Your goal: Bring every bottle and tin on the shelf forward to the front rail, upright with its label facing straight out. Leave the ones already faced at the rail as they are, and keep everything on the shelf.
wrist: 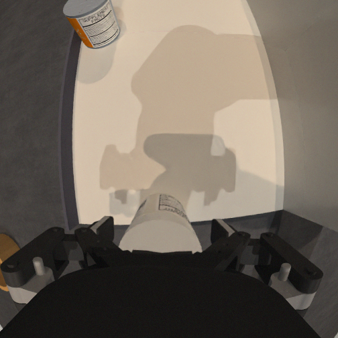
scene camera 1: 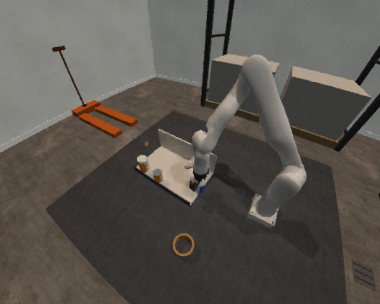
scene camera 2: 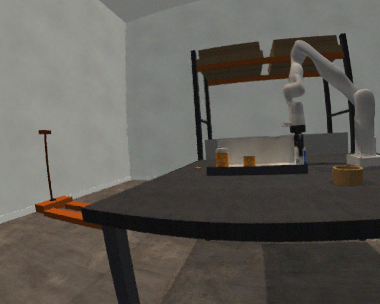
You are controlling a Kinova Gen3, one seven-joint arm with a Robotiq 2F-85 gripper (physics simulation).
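Where they show: gripper, between the fingertips: [scene camera 1: 199, 185] [scene camera 2: 299, 156]; arm's base, origin of its link: [scene camera 1: 263, 208] [scene camera 2: 364, 155].
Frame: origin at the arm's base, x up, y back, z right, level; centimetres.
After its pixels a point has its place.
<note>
A white bottle with a blue label part [scene camera 1: 201, 190] {x 0.6, y -32.9, z -10.5 cm} [scene camera 2: 304, 156] {x 1.9, y -33.5, z -11.3 cm} [wrist: 155, 220] stands upright near the shelf's right end, set back from the front rail [scene camera 1: 170, 191] {x -1.5, y -47.2, z -20.7 cm} [scene camera 2: 255, 171] {x -3.0, y -56.6, z -21.2 cm} [wrist: 67, 150]. Its blue part is turned to the right in scene camera 2. My gripper [scene camera 1: 197, 185] {x 1.8, y -35.6, z -9.2 cm} [scene camera 2: 299, 152] {x 1.8, y -35.6, z -9.2 cm} [wrist: 162, 229] is open and low, its fingers apart on either side of this bottle. An orange tin with a grey lid [scene camera 1: 158, 176] {x 2.7, y -57.5, z -19.2 cm} [scene camera 2: 249, 161] {x 1.4, y -59.2, z -20.6 cm} [wrist: 97, 27] and a taller orange bottle with a white lid [scene camera 1: 143, 165] {x 4.3, y -69.6, z -19.7 cm} [scene camera 2: 222, 159] {x 2.7, y -71.4, z -21.0 cm} stand upright at the rail, orange sides facing out.
The shelf's back panel [scene camera 1: 172, 145] {x 3.5, y -68.1, z 5.5 cm} [scene camera 2: 270, 150] {x 4.2, y -49.4, z 6.4 cm} [wrist: 310, 125] rises behind the cream shelf floor [wrist: 250, 150]. A tan ring [scene camera 1: 175, 245] {x -1.8, y -27.0, z -40.4 cm} [scene camera 2: 347, 176] {x -1.7, y -25.8, z -42.6 cm} [wrist: 7, 255] lies on the dark table in front of the shelf. A small orange piece [scene camera 1: 146, 143] {x -3.9, y -91.9, z 0.5 cm} [scene camera 2: 198, 167] {x -3.8, y -91.1, z -0.5 cm} lies beyond the left end.
</note>
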